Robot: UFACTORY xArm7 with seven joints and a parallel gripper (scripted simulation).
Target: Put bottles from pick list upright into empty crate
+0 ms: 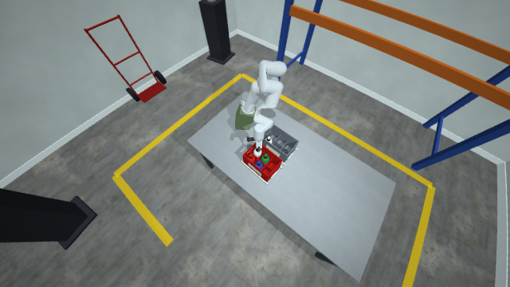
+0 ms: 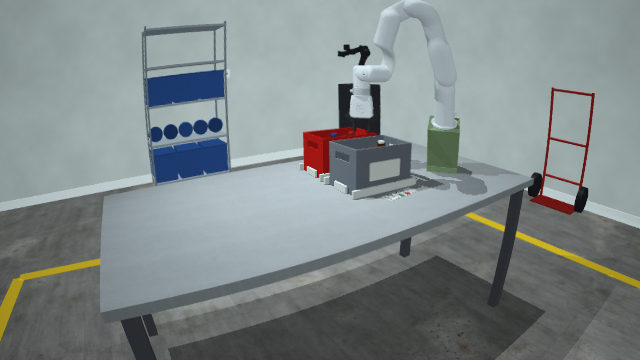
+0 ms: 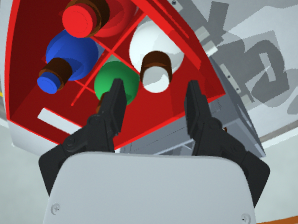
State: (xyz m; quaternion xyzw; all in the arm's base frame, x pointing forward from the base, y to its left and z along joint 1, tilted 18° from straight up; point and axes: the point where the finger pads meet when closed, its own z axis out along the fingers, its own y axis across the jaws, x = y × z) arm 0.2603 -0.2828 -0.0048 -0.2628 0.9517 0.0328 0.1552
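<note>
Now: the red bottle 20 mm behind my hand, 80 mm to the right of it and 100 mm below it. From my hand the other things lie so: red crate (80 mm ahead, 60 mm to the right, 110 mm below); then green-labelled bottle (90 mm ahead, 20 mm to the right, 100 mm below); then blue-capped bottle (70 mm ahead, 110 mm to the right, 100 mm below).
</note>
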